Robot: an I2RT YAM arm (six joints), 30 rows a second.
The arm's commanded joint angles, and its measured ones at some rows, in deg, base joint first. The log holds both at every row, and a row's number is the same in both.
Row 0, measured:
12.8, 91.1, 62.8, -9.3, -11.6, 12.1
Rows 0 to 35, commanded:
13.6, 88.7, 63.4, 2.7, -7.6, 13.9
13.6, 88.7, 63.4, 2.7, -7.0, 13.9
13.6, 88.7, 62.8, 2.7, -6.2, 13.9
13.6, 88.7, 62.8, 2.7, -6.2, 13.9
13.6, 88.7, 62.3, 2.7, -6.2, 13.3
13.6, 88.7, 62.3, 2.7, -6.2, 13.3
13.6, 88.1, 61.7, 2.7, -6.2, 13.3
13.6, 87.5, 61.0, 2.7, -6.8, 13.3
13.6, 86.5, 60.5, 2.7, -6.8, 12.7
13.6, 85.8, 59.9, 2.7, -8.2, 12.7
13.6, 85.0, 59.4, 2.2, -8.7, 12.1
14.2, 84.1, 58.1, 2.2, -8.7, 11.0
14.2, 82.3, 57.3, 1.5, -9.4, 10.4
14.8, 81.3, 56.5, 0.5, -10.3, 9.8
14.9, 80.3, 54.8, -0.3, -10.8, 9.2
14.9, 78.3, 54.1, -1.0, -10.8, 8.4
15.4, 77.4, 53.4, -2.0, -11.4, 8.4
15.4, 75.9, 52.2, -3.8, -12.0, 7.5
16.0, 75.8, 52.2, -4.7, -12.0, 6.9
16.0, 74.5, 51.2, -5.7, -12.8, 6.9
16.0, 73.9, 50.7, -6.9, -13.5, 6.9
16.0, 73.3, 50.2, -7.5, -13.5, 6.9
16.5, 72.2, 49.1, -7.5, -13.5, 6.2
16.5, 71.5, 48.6, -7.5, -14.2, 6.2
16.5, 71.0, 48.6, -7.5, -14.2, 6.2
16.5, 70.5, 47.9, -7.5, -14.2, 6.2
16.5, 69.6, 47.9, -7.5, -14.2, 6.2
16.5, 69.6, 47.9, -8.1, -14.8, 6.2
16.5, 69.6, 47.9, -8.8, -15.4, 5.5
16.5, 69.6, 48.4, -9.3, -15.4, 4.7
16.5, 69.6, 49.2, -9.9, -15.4, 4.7
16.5, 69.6, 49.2, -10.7, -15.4, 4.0
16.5, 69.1, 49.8, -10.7, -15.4, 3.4
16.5, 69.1, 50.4, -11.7, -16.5, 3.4
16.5, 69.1, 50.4, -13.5, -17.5, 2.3
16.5, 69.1, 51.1, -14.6, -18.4, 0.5
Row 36, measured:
16.2, 70.5, 47.8, -12.6, -15.0, 4.4
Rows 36 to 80, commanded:
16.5, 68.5, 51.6, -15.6, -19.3, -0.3
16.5, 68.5, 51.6, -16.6, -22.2, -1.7
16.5, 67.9, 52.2, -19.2, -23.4, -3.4
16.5, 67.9, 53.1, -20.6, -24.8, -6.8
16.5, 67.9, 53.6, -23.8, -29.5, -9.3
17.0, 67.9, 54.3, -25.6, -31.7, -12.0
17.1, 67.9, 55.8, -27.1, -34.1, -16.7
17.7, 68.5, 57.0, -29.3, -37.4, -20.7
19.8, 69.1, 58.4, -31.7, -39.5, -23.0
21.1, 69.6, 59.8, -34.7, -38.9, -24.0
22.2, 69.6, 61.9, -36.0, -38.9, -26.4
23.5, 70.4, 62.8, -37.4, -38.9, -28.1
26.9, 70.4, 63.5, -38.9, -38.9, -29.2
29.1, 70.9, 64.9, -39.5, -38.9, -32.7
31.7, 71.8, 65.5, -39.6, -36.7, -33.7
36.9, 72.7, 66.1, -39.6, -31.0, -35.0
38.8, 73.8, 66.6, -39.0, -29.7, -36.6
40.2, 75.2, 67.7, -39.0, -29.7, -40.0
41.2, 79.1, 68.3, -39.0, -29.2, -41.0
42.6, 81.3, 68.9, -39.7, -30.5, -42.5
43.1, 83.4, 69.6, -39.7, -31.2, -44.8
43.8, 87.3, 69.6, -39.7, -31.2, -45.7
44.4, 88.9, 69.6, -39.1, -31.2, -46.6
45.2, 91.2, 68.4, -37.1, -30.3, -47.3
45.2, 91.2, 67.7, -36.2, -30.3, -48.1
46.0, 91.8, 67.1, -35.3, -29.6, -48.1
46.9, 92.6, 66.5, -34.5, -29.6, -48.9
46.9, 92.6, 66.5, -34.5, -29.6, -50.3
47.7, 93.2, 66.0, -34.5, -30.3, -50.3
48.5, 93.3, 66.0, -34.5, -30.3, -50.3
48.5, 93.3, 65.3, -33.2, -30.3, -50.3
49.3, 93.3, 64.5, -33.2, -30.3, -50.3
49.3, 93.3, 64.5, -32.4, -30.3, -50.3
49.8, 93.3, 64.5, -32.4, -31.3, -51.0
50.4, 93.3, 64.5, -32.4, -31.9, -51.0
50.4, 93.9, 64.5, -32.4, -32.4, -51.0
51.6, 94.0, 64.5, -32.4, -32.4, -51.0
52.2, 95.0, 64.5, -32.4, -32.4, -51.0
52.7, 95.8, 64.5, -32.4, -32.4, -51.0
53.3, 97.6, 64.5, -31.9, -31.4, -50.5
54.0, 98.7, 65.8, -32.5, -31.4, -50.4
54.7, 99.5, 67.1, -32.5, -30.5, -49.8
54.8, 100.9, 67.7, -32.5, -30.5, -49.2
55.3, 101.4, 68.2, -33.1, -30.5, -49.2
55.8, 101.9, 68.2, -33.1, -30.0, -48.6
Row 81, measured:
54.5, 100.7, 65.9, -34.2, -29.9, -49.2
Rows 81 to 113, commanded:
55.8, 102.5, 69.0, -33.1, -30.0, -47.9
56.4, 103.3, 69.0, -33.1, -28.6, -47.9
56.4, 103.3, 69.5, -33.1, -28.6, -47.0
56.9, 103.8, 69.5, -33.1, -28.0, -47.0
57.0, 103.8, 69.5, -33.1, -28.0, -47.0
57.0, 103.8, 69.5, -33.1, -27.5, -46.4
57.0, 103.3, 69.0, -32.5, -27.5, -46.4
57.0, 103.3, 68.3, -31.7, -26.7, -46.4
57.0, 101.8, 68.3, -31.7, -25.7, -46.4
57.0, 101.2, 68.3, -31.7, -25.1, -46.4
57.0, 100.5, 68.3, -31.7, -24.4, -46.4
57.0, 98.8, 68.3, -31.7, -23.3, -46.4
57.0, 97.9, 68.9, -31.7, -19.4, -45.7
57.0, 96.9, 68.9, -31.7, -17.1, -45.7
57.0, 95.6, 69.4, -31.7, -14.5, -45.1
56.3, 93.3, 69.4, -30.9, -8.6, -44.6
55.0, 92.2, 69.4, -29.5, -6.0, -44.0
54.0, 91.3, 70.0, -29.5, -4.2, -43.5
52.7, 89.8, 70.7, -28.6, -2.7, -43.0
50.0, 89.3, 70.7, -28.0, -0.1, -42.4
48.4, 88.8, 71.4, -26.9, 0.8, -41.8
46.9, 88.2, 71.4, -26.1, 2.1, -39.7
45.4, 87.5, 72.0, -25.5, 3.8, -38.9
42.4, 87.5, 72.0, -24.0, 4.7, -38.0
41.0, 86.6, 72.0, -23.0, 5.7, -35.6
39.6, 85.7, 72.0, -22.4, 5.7, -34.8
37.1, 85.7, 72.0, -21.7, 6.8, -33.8
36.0, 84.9, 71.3, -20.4, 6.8, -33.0
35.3, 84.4, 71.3, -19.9, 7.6, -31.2
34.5, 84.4, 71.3, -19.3, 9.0, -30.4
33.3, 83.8, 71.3, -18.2, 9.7, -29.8
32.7, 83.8, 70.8, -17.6, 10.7, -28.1
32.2, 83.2, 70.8, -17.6, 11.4, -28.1
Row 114, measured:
32.7, 86.2, 69.9, -23.3, 7.3, -32.7
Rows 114 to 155, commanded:
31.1, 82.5, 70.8, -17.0, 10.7, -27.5
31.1, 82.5, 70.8, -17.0, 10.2, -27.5
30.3, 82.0, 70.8, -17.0, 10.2, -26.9
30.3, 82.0, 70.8, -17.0, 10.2, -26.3
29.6, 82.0, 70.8, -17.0, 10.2, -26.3
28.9, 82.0, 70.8, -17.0, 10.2, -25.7
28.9, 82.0, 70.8, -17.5, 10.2, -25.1
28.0, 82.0, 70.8, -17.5, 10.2, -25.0
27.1, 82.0, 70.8, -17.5, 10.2, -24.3
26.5, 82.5, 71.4, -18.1, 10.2, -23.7
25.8, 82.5, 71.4, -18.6, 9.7, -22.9
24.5, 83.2, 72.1, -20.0, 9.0, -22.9
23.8, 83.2, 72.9, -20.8, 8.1, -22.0
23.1, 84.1, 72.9, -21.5, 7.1, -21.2
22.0, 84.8, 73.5, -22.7, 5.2, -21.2
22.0, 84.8, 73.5, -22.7, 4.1, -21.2
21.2, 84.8, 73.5, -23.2, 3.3, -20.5
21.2, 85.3, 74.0, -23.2, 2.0, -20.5
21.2, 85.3, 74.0, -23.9, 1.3, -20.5
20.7, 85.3, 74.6, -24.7, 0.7, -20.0
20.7, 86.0, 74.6, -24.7, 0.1, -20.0
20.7, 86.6, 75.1, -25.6, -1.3, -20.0
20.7, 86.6, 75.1, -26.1, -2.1, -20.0
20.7, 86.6, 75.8, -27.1, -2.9, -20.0
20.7, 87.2, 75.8, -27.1, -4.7, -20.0
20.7, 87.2, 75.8, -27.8, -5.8, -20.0
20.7, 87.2, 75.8, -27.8, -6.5, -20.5
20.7, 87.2, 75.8, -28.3, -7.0, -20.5
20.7, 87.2, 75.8, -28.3, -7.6, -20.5
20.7, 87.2, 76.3, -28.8, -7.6, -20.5
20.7, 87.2, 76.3, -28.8, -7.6, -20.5
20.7, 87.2, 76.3, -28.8, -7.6, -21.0
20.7, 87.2, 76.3, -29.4, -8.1, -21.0
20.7, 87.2, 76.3, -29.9, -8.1, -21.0
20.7, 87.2, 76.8, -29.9, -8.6, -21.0
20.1, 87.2, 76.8, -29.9, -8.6, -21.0
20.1, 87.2, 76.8, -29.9, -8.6, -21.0
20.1, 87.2, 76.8, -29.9, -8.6, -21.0
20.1, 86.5, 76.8, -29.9, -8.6, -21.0
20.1, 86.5, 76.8, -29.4, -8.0, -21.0
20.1, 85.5, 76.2, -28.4, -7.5, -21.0
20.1, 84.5, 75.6, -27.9, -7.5, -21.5
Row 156, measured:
20.3, 87.4, 73.8, -30.8, -6.7, -21.2
